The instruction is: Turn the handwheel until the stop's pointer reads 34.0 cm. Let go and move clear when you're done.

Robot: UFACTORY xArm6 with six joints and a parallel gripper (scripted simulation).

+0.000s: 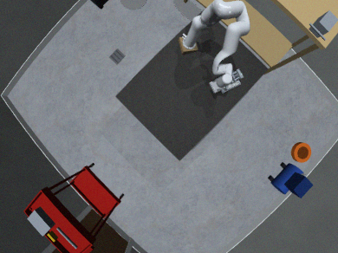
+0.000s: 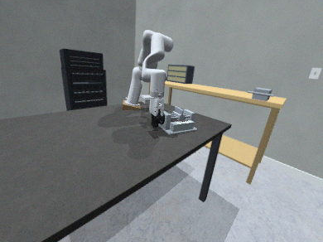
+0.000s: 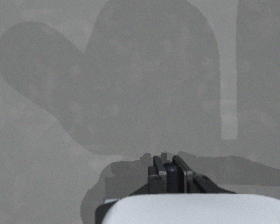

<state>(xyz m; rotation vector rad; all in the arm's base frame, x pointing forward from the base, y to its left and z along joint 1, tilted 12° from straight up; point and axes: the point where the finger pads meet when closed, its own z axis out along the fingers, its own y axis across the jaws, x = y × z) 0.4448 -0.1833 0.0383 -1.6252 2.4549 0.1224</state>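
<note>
The handwheel is 20 mm to the left of my hand, 10 mm ahead of it and 10 mm above it. Also, from my hand: upright knob 10 mm to the left; sliding stop 150 mm to the left, 60 mm ahead, 40 mm above.
</note>
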